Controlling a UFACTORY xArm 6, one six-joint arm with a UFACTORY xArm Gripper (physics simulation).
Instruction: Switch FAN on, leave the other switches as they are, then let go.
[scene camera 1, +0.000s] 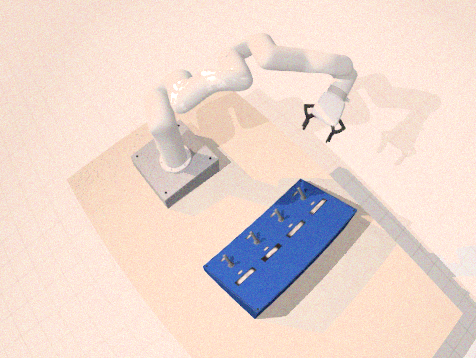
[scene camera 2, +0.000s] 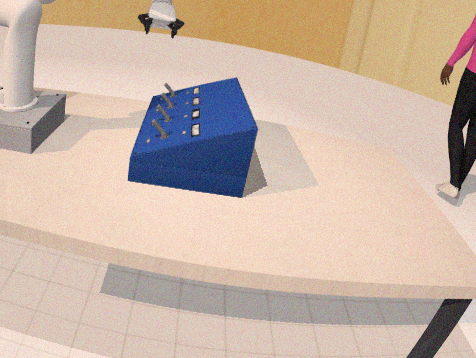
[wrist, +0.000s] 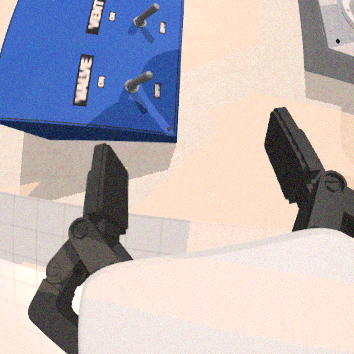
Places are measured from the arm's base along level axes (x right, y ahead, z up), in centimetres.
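Pixels of known places: gripper, fingertip midpoint: (scene camera 1: 314, 136) (scene camera 2: 160, 33) (wrist: 191, 141); arm's base, link origin: (scene camera 1: 175, 158) (scene camera 2: 18, 103).
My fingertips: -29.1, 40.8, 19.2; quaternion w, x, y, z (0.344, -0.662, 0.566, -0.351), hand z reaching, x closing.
Ahead of a thing's pixels: the offset from my fingertips to its top centre, as dx, dy, dz. Level surfaces: height alone.
A blue sloped switch panel (scene camera 1: 310, 252) (scene camera 2: 225, 110) (wrist: 45, 65) stands on the table with several grey toggle levers in a row. In the wrist view the VALVE lever {+12.5, +5.5, -14.4} (wrist: 140, 81) and the VENT lever {+24.4, +3.9, -14.4} (wrist: 147, 15) lean toward their OFF marks. In the scene views all levers lean toward the robot base side. The label FAN cannot be read in any view, so I cannot tell which lever is its switch. My gripper (scene camera 1: 316, 135) (scene camera 2: 160, 35) (wrist: 191, 141) is open and empty, high up and off the VALVE end of the panel, touching nothing.
The grey robot base (scene camera 1: 200, 167) (scene camera 2: 47, 122) (wrist: 325, 70) stands on the table {dz -27.2} (scene camera 1: 125, 240) (scene camera 2: 300, 225), on the lever side of the panel. A person (scene camera 2: 462, 110) in a pink top stands beyond the table at the right of scene camera 2.
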